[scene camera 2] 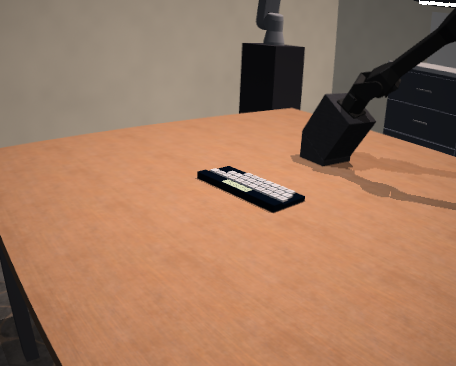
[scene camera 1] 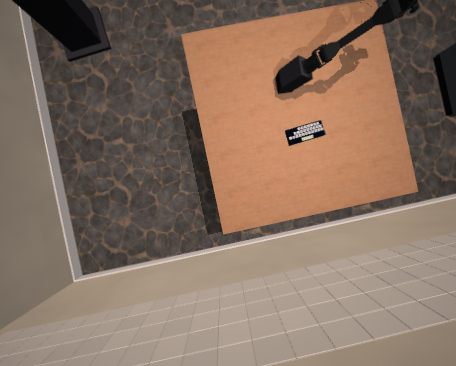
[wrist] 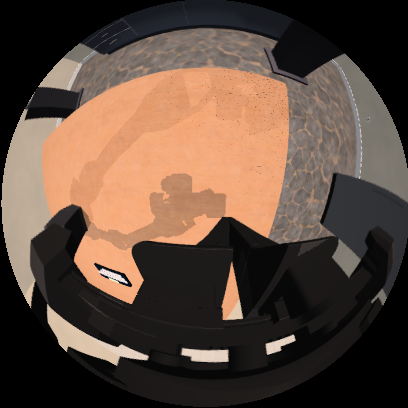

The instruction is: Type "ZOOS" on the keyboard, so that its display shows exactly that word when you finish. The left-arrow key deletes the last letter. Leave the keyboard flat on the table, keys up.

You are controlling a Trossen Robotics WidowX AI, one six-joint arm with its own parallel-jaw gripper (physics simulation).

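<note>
The keyboard [scene camera 1: 305, 132] [scene camera 2: 255, 186] [wrist: 112, 274] lies flat on the wooden table, white keys up. It has a dark case. Its pale green display [scene camera 1: 307, 138] [scene camera 2: 237, 186] shows, but any letters on it are too small to read. My gripper [wrist: 225, 221] is shut and empty at the lower middle of the wrist view. It is well above the table and away from the keyboard, touching none of its keys. In scene camera 2 my arm runs out at the upper right, and the gripper does not show there.
My arm's black base block [scene camera 1: 294, 75] [scene camera 2: 337, 129] stands on the wooden table [scene camera 1: 250, 175] [scene camera 2: 150, 260] [wrist: 200, 155] near the keyboard. A black pedestal [scene camera 2: 272, 77] carrying a grey arm stands beyond the table. A dark drawer cabinet [scene camera 2: 422, 107] stands at the right.
</note>
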